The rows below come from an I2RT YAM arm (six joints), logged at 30 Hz.
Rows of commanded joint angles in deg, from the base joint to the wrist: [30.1 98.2 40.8 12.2 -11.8 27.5]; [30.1 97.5 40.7 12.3 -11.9 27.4]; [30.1 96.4 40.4 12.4 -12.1 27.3]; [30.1 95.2 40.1 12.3 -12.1 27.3]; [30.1 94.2 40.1 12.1 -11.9 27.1]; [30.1 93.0 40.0 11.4 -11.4 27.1]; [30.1 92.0 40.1 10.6 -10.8 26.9]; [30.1 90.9 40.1 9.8 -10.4 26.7]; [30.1 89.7 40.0 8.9 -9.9 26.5]
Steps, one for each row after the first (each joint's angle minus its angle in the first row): [0.0 -0.7 -0.1 0.1 -0.1 -0.1]; [0.0 -1.8 -0.4 0.2 -0.3 -0.2]; [0.0 -3.0 -0.7 0.1 -0.3 -0.2]; [0.0 -4.0 -0.7 -0.1 -0.1 -0.4]; [0.0 -5.2 -0.8 -0.8 0.4 -0.4]; [0.0 -6.2 -0.7 -1.6 1.0 -0.6]; [0.0 -7.3 -0.7 -2.4 1.4 -0.8]; [0.0 -8.5 -0.8 -3.3 1.9 -1.0]
